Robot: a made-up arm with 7 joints. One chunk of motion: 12 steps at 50 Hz.
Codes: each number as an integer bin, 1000 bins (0 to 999) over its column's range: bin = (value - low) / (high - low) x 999, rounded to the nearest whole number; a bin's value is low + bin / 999 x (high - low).
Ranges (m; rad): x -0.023..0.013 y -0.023..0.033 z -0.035..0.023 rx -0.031..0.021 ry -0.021..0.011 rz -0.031..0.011
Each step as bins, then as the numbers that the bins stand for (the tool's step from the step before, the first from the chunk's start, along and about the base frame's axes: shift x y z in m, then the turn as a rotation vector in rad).
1 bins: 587 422 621 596 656 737
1 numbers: -0.00185 0.00066 0.00105 0.00002 0.00001 -0.00002
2 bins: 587 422 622 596 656 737
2 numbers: -0.00185 0.00066 0.00111 0.00002 0.00001 -0.00002
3 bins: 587 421 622 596 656 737
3 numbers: -0.00185 0.00060 0.00111 0.00002 0.00001 -0.00002
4 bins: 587 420 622 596 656 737
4 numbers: -0.00185 0.00054 0.00111 0.00002 0.00001 -0.00002
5 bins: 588 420 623 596 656 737
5 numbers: -0.00181 0.00054 0.00117 0.00002 0.00001 -0.00002
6 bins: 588 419 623 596 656 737
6 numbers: -0.00181 0.00049 0.00117 0.00002 0.00001 -0.00002
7 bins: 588 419 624 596 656 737
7 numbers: -0.00181 0.00049 0.00123 0.00002 0.00001 -0.00002
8 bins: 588 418 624 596 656 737
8 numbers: -0.00181 0.00043 0.00123 0.00002 0.00001 -0.00002
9 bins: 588 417 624 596 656 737
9 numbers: -0.00181 0.00038 0.00123 0.00002 0.00001 -0.00002
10 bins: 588 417 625 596 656 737
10 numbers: -0.00181 0.00038 0.00129 0.00002 0.00001 -0.00002
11 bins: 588 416 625 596 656 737
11 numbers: -0.00181 0.00032 0.00129 0.00002 0.00001 -0.00002
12 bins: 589 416 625 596 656 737
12 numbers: -0.00177 0.00032 0.00129 0.00002 0.00001 -0.00002
